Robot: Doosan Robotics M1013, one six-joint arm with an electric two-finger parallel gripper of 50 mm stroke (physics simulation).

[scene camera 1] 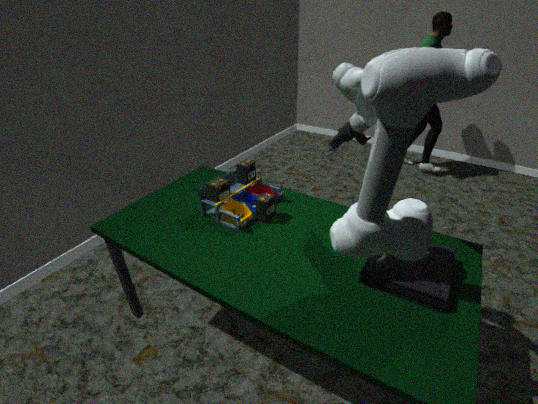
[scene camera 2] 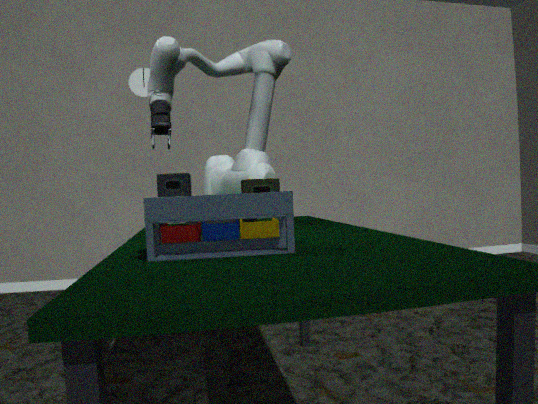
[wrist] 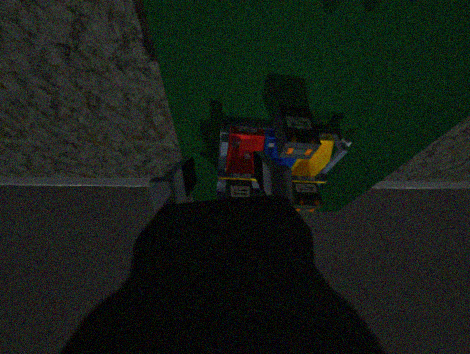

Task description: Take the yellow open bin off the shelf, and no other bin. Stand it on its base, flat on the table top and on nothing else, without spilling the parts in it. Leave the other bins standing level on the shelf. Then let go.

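Frame: origin at the arm's base, x ahead, y left, z up, level; millimetres.
Where they show: gripper, between the fingertips: [scene camera 1: 327, 155] [scene camera 2: 161, 146] [wrist: 224, 166]; arm's base, origin of its link: [scene camera 1: 403, 259].
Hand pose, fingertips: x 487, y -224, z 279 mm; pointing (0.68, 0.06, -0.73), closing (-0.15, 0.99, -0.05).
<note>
Things, the pixels of their top centre, and the offset from my fingertips. Level surfaces: height alone.
- yellow open bin, centre of its top: [scene camera 2: 257, 219] [wrist: 310, 166] [scene camera 1: 233, 206] 368 mm ahead, 310 mm left, 263 mm down
- blue bin, centre of its top: [scene camera 2: 220, 221] [wrist: 277, 164] [scene camera 1: 246, 197] 368 mm ahead, 198 mm left, 263 mm down
- red bin, centre of its top: [scene camera 2: 181, 223] [wrist: 243, 162] [scene camera 1: 259, 189] 364 mm ahead, 86 mm left, 263 mm down
- green table, height of its surface: 345 mm down
- dark box, centre of its top: [wrist: 299, 151] [scene camera 1: 265, 196] 234 mm ahead, 207 mm left, 212 mm down
The yellow open bin [scene camera 1: 233, 210] [scene camera 2: 259, 230] [wrist: 321, 157] sits on the low grey shelf [scene camera 2: 215, 206] [wrist: 223, 150], at the end of a row beside the blue bin [scene camera 1: 245, 199] [scene camera 2: 220, 231] [wrist: 285, 161] and the red bin [scene camera 1: 261, 189] [scene camera 2: 180, 233] [wrist: 245, 152]. The parts in the yellow bin are too dark to make out. The shelf stands on the green table [scene camera 1: 250, 265] [scene camera 2: 375, 265] [wrist: 350, 50]. My gripper [scene camera 2: 161, 147] [wrist: 224, 166] is open and empty, high above the shelf and apart from the bins, towards the red bin's side in scene camera 2.
Two dark boxes [scene camera 1: 218, 189] [scene camera 1: 246, 171] [scene camera 2: 173, 185] [scene camera 2: 260, 185] stand on the shelf's top. Another dark box [scene camera 1: 266, 207] [wrist: 298, 131] stands at the front by the blue bin, partly hiding it and close to the yellow bin. A person [scene camera 1: 442, 24] is behind the arm.
</note>
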